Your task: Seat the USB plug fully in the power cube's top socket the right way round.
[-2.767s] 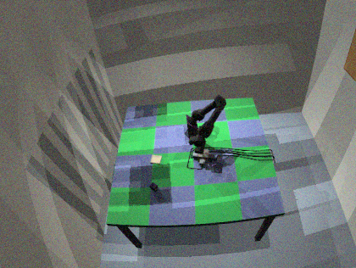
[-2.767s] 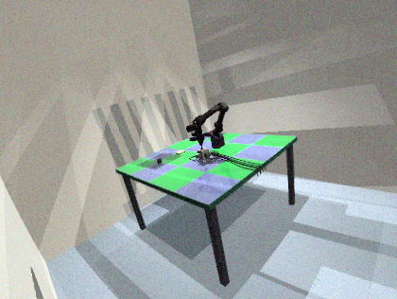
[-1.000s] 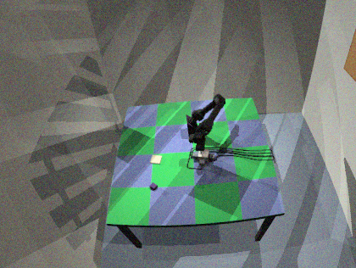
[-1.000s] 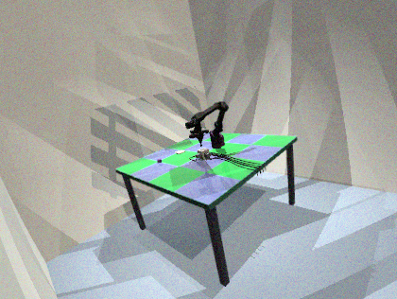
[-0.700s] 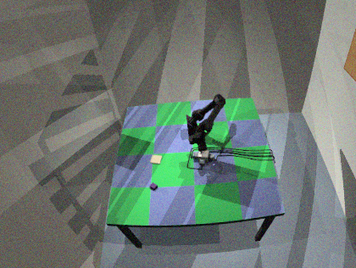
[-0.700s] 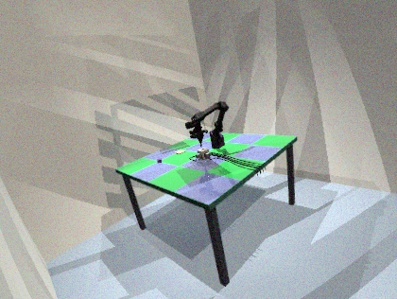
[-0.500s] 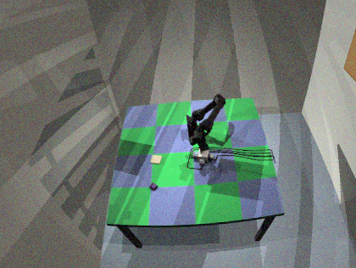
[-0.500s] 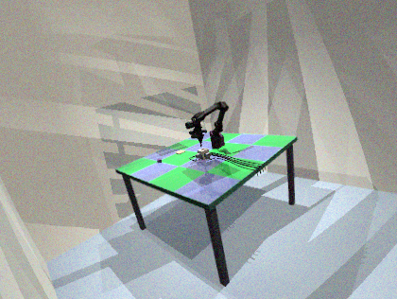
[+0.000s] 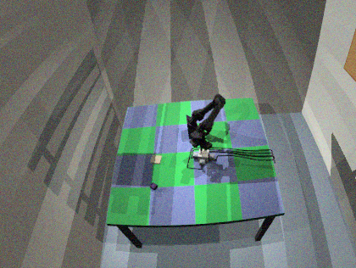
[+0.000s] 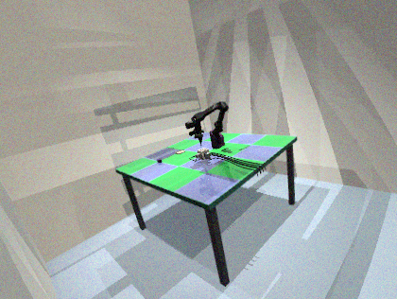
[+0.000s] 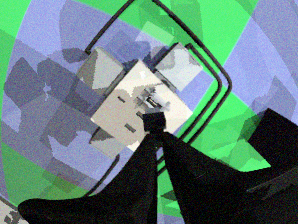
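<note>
Now: the dark USB plug 20 mm below my gripper tip. From my gripper tip the other things lie so: tan flat block 370 mm to the right, 130 mm below, 10 mm ahead; small purple block 350 mm to the right, 270 mm ahead, 120 mm below.
</note>
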